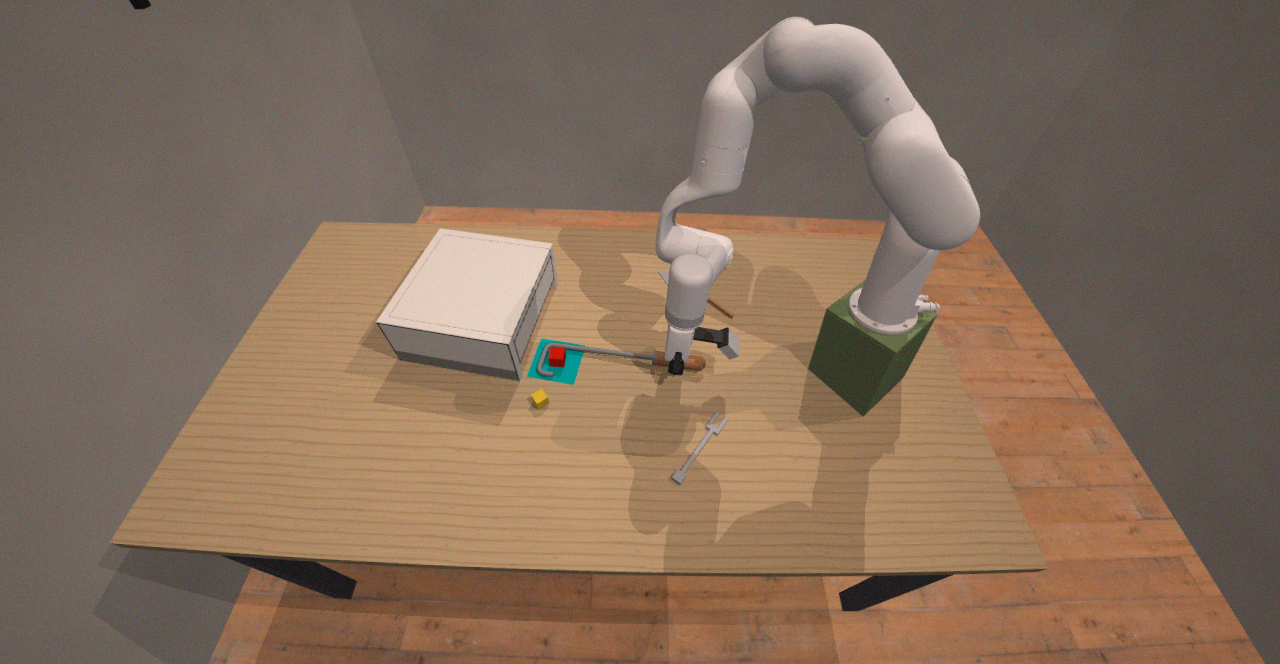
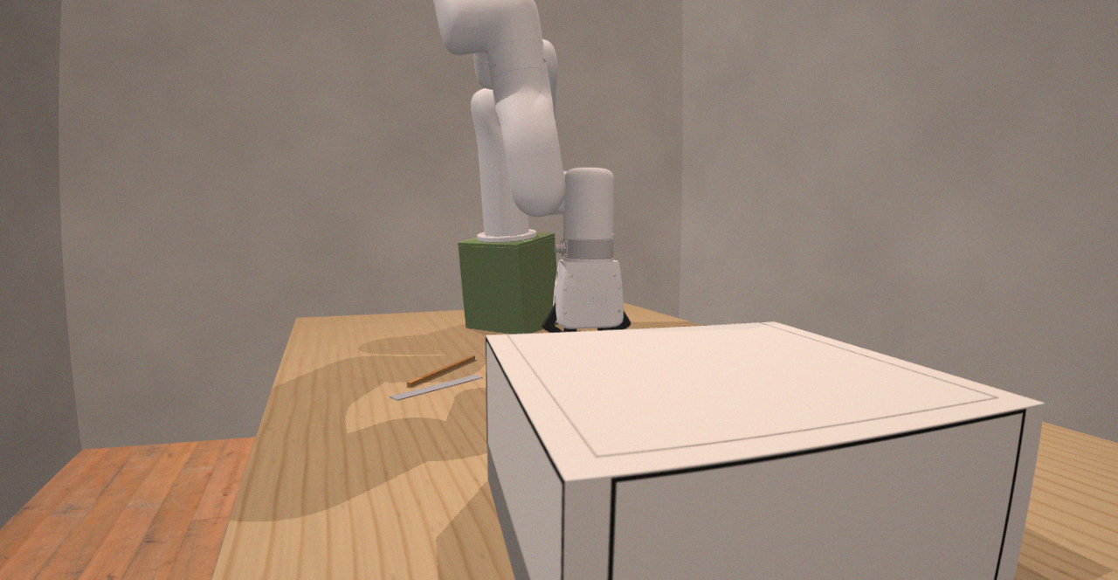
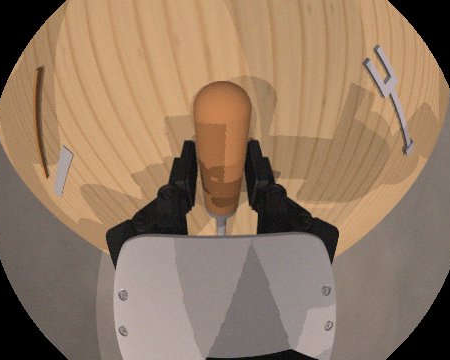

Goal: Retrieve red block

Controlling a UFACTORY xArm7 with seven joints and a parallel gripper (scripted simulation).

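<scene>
Right now my hand is 120 mm short of the hook tool, 30 mm to the right of it and 10 mm above it. From my hand the other things lie so: grey strip (230 mm to the right, 20 mm below, 20 mm ahead); grey fork (190 mm to the left, 60 mm behind, 20 mm below); thin wooden stick (210 mm to the right, 60 mm behind, 20 mm below).
</scene>
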